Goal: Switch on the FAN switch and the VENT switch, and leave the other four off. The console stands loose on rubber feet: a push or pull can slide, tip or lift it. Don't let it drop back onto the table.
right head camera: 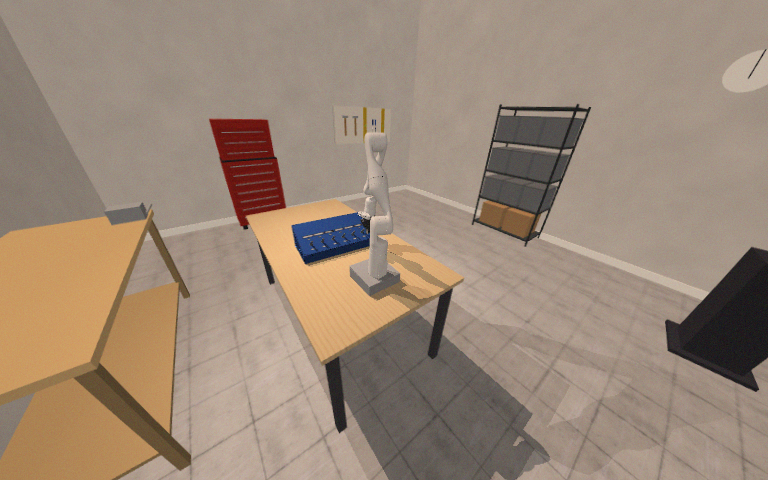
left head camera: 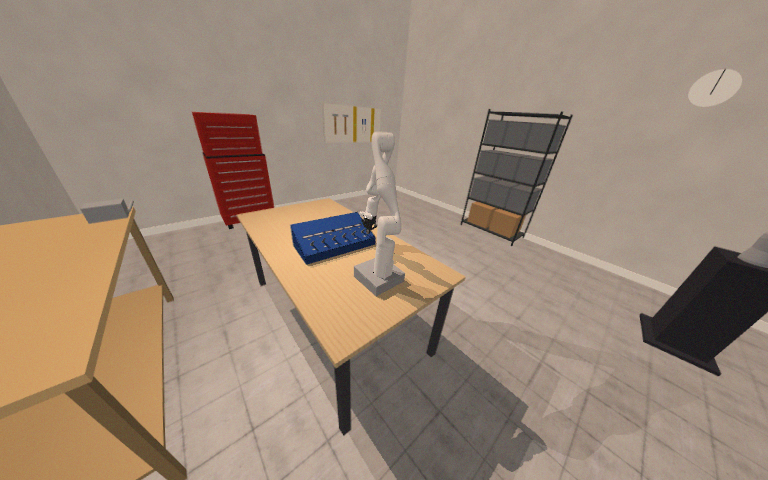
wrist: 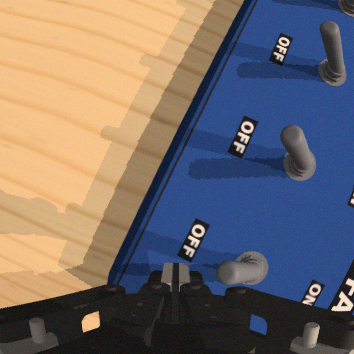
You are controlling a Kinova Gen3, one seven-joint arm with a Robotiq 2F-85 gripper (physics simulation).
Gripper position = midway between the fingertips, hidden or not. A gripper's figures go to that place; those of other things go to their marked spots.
My gripper [wrist: 175,278] is 17 cm from the lens. A blue console [wrist: 226,189]: 18 cm from the lens.
